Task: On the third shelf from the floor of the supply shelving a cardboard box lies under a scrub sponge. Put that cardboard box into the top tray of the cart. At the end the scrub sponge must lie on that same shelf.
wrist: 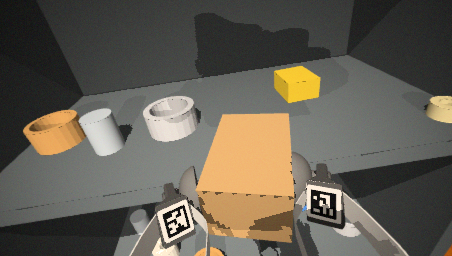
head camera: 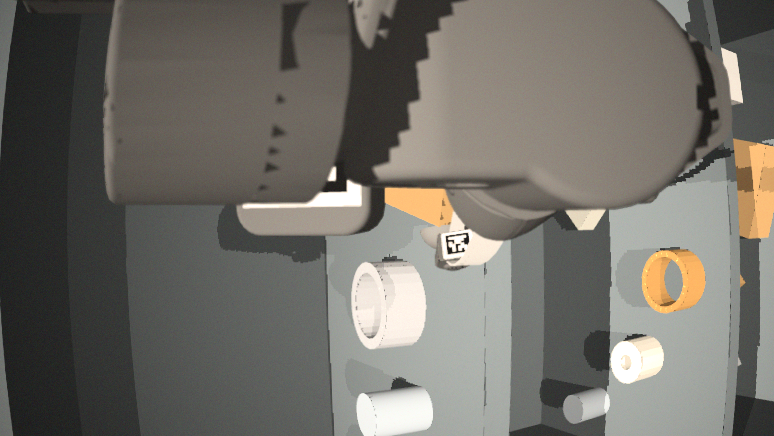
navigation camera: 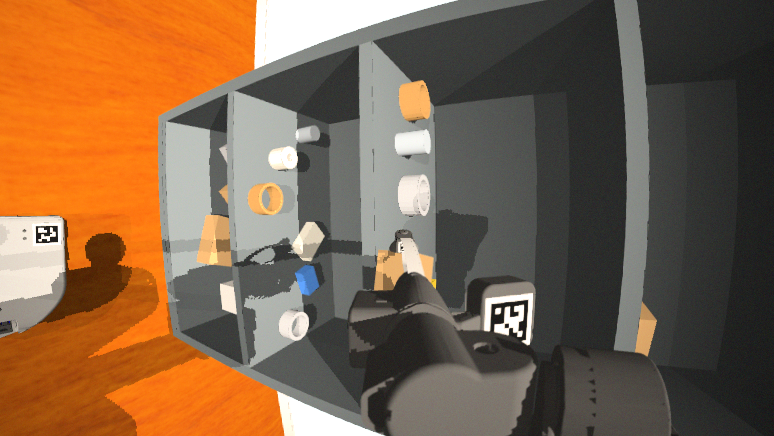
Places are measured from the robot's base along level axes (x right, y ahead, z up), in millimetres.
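Where they show: gripper, fingertip midpoint: (navigation camera: 403, 270).
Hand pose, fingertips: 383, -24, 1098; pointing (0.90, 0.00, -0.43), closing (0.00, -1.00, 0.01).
After its pixels a point has its place, as x, y, z.
The orange-tan cardboard box (head camera: 417, 204) {378, -5, 1124} (navigation camera: 386, 268) {349, -16, 1088} (wrist: 255, 155) is between the two fingers of my gripper (wrist: 244, 177) {383, -24, 1098}, which is shut on it. The held box is in front of and above the front part of the third shelf (head camera: 454, 352) {548, 142, 991} (navigation camera: 387, 135) {552, 230, 991} (wrist: 235, 97). The yellow scrub sponge (wrist: 297, 85) lies on that shelf, further back and to the right in the wrist view. A small corner of the sponge (navigation camera: 433, 283) {768, -138, 1036} shows past the wrist in the navigation view; it is hidden in the head view. The cart does not show.
On the same shelf stand a white ring (head camera: 406, 303) {611, 97, 1014} (navigation camera: 405, 194) {610, 104, 1010} (wrist: 172, 127), a white cylinder (head camera: 403, 411) {591, 215, 1027} (navigation camera: 412, 142) {590, 219, 1035} (wrist: 105, 135), an orange ring (navigation camera: 410, 100) {619, 332, 1019} (wrist: 59, 140) and a pale yellow disc (wrist: 442, 111). A blue block (navigation camera: 307, 280) {762, -182, 573} is on the shelf below.
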